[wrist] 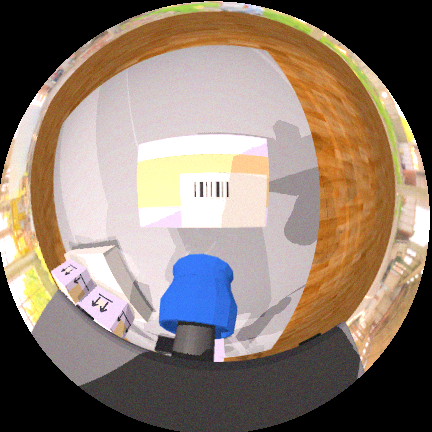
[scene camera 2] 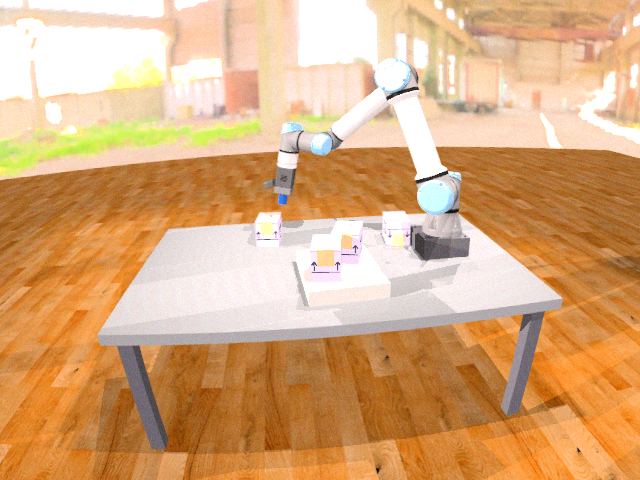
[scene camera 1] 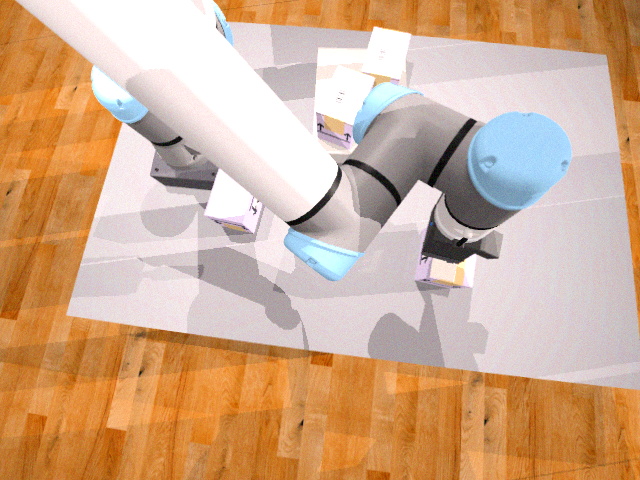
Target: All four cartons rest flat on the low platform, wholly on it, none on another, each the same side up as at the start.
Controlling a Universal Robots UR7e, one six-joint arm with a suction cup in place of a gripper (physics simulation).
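Seen in the pictures: hand, its tool point: (wrist: 202,277) (scene camera 2: 282,203); arm's base, origin of its link: (scene camera 2: 441,231).
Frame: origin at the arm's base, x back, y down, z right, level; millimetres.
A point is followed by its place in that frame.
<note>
My suction gripper (scene camera 2: 282,198) (wrist: 202,267) is off and holds nothing; its blue cup hangs above the far carton with a gap between. That carton (scene camera 1: 447,273) @[x -652, y -29, z 180 mm] (scene camera 2: 268,230) @[x -654, y 4, z 67 mm] (wrist: 205,190) @[x -651, y -29, z 138 mm] stands on the table, barcode label on top, partly hidden by the wrist in scene camera 1. Another carton (scene camera 1: 235,204) @[x -177, y -29, z 139 mm] (scene camera 2: 395,226) @[x -171, y -9, z 47 mm] stands on the table beside the robot base. Two cartons stand upright on the low white platform (scene camera 1: 336,54) @[x -295, y 24, z -353 mm] (scene camera 2: 361,277) @[x -324, y 24, z -320 mm] (wrist: 100,257) @[x -523, y 24, z -108 mm]: one (scene camera 1: 340,98) @[x -350, y -78, z -135 mm] (scene camera 2: 351,232) @[x -348, y -77, z -203 mm] nearer the base, the other (scene camera 1: 388,49) @[x -429, y -77, z -288 mm] (scene camera 2: 325,258) @[x -429, y -51, z -346 mm] (wrist: 72,275) @[x -469, y -30, z -229 mm] diagonally beyond it.
The grey table (scene camera 1: 558,279) @[x -961, y 72, z 114 mm] (scene camera 2: 206,299) @[x -794, y 72, z -364 mm] (wrist: 175,85) @[x -902, y 72, z 62 mm] carries everything. The robot base (scene camera 1: 183,178) @[x -17, y 6, z 95 mm] (scene camera 2: 443,246) @[x -13, y 25, z -85 mm] stands at one end of it. The arm crosses above the table in scene camera 1 and covers part of the platform. Wooden floor (scene camera 1: 232,413) lies beyond the table edges.
</note>
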